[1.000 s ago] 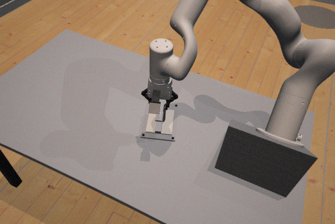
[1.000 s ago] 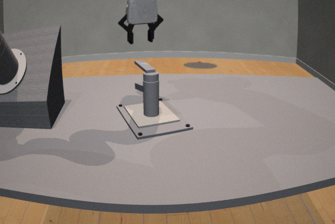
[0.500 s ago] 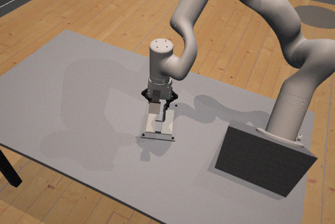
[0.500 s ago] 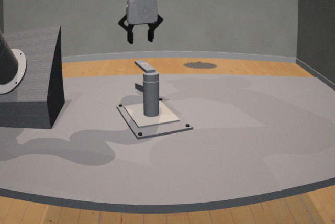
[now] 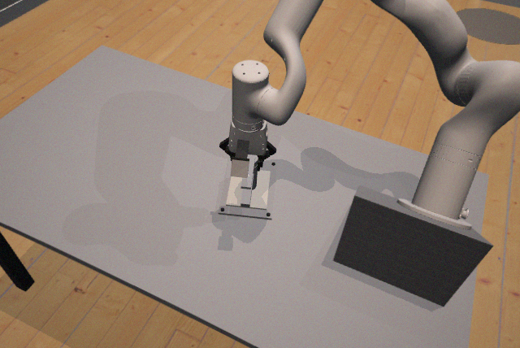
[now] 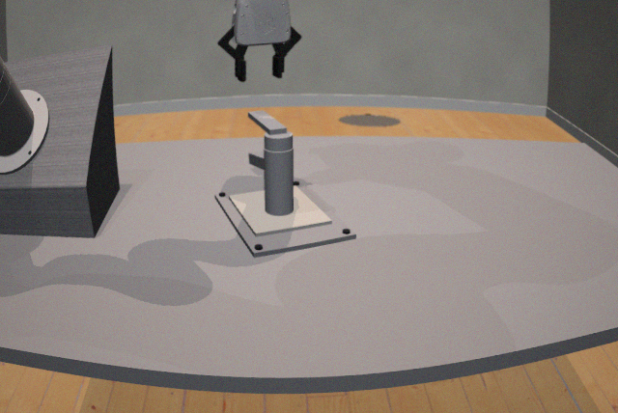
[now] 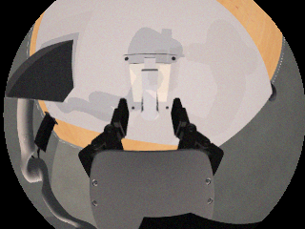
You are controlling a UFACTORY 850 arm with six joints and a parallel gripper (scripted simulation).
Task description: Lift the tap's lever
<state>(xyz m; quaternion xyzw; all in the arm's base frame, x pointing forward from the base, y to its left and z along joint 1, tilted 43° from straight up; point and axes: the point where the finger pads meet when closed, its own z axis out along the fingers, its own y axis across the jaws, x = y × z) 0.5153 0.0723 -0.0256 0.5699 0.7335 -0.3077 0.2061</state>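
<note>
Now: hand 20 mm short of the tap lever, 70 mm to the left of it and 100 mm above it.
</note>
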